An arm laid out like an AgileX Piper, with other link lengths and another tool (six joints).
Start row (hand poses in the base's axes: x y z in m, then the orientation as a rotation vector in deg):
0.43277, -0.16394, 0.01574, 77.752, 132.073, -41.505
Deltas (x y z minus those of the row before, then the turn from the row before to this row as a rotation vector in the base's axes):
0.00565, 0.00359, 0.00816, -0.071, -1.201, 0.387
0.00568, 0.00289, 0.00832, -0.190, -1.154, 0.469
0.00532, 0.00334, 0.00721, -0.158, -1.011, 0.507
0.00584, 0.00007, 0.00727, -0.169, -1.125, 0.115
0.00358, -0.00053, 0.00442, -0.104, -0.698, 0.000
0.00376, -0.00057, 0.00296, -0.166, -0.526, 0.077
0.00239, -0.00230, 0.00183, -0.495, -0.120, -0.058
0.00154, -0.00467, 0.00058, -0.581, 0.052, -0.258
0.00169, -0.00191, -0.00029, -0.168, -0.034, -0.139
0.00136, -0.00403, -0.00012, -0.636, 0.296, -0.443
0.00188, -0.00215, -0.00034, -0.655, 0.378, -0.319
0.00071, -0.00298, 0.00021, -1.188, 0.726, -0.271
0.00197, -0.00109, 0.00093, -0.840, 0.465, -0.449
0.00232, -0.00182, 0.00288, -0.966, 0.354, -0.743
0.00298, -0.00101, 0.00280, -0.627, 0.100, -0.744
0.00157, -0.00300, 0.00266, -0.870, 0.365, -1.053
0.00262, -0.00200, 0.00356, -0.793, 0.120, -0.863
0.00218, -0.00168, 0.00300, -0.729, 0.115, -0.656
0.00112, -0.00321, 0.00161, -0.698, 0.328, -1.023
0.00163, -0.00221, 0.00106, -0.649, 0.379, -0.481
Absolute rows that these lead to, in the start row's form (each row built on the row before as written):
0.43842, -0.16035, 0.02390, 77.310, 131.297, -40.455
0.44410, -0.15746, 0.03222, 76.709, 130.518, -39.550
0.44942, -0.15412, 0.03943, 76.068, 129.887, -38.722
0.45526, -0.15405, 0.04670, 75.903, 128.954, -37.950
0.45884, -0.15458, 0.05112, 75.885, 128.338, -37.497
0.46260, -0.15515, 0.05408, 75.736, 127.860, -37.220
0.46499, -0.15745, 0.05591, 75.570, 127.434, -37.656
0.46653, -0.16212, 0.05649, 75.591, 126.986, -38.388
0.46822, -0.16403, 0.05620, 75.676, 126.784, -38.584
0.46958, -0.16806, 0.05608, 75.873, 126.394, -39.633
0.47146, -0.17021, 0.05574, 75.904, 126.115, -40.721
0.47217, -0.17319, 0.05595, 75.582, 125.785, -42.610
0.47414, -0.17428, 0.05688, 75.659, 125.373, -44.000
0.47646, -0.17610, 0.05976, 76.030, 124.633, -45.532
0.47944, -0.17711, 0.06256, 76.593, 123.914, -46.516
0.48101, -0.18011, 0.06522, 77.361, 123.065, -48.074
0.48363, -0.18211, 0.06878, 77.969, 122.164, -49.273
0.48581, -0.18379, 0.07178, 78.359, 121.400, -50.321
0.48693, -0.18700, 0.07339, 79.155, 120.621, -51.665
0.48856, -0.18921, 0.07445, 79.326, 120.180, -52.791

